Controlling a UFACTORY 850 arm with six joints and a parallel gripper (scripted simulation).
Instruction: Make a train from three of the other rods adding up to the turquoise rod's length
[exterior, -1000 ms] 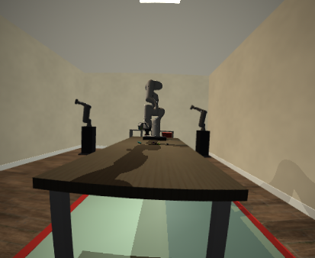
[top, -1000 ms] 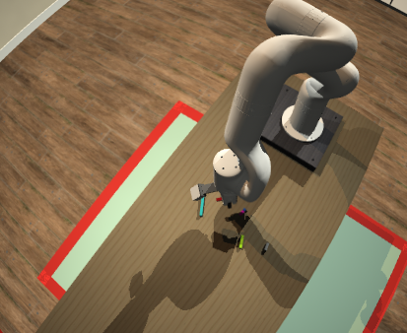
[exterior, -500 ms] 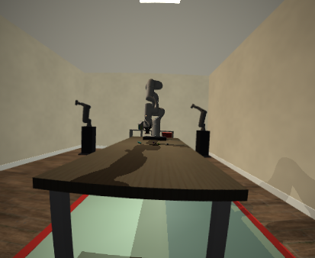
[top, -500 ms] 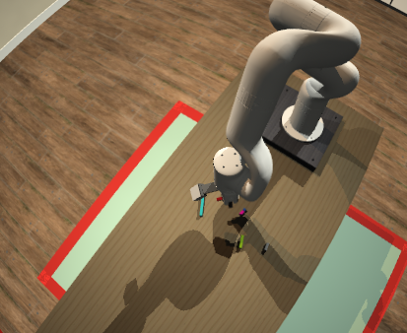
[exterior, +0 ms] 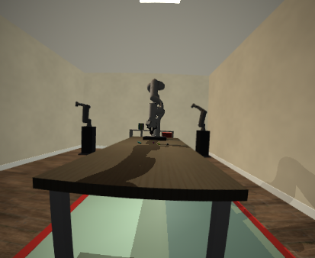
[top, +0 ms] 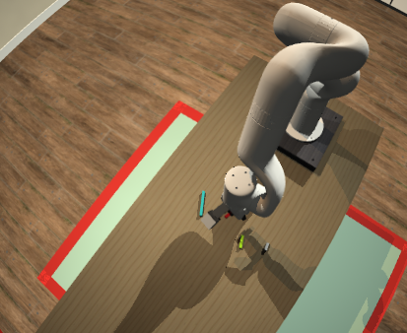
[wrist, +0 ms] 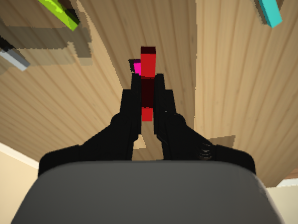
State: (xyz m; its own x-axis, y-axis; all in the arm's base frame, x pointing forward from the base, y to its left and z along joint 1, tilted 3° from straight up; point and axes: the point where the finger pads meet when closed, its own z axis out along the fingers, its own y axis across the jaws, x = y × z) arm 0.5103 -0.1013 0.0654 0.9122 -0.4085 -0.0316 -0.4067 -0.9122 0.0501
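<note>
My gripper is now 3 cm past the magenta rod, 3 cm to the right of it and 12 cm above it. Also, from my hand: blue rod: 5 cm behind, 3 cm to the left, 12 cm below; then red rod: 2 cm below; then lime rod: 7 cm ahead, 8 cm to the left, 12 cm below.
</note>
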